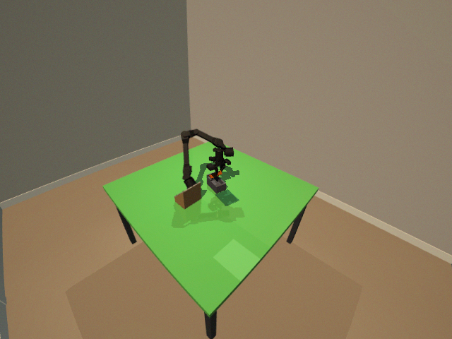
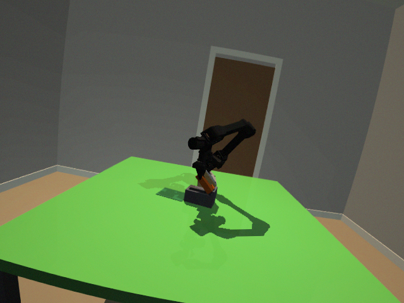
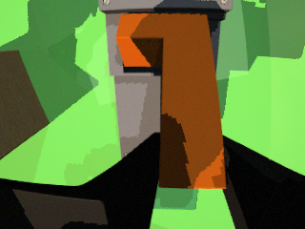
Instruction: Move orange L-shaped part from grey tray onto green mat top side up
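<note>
Right now the dark green mat is 50 mm behind my gripper tip, 140 mm to the right of it and 140 mm below it. From my gripper tip the other things lie so: orange L-shaped part 10 mm behind, 40 mm to the left, 30 mm below.
</note>
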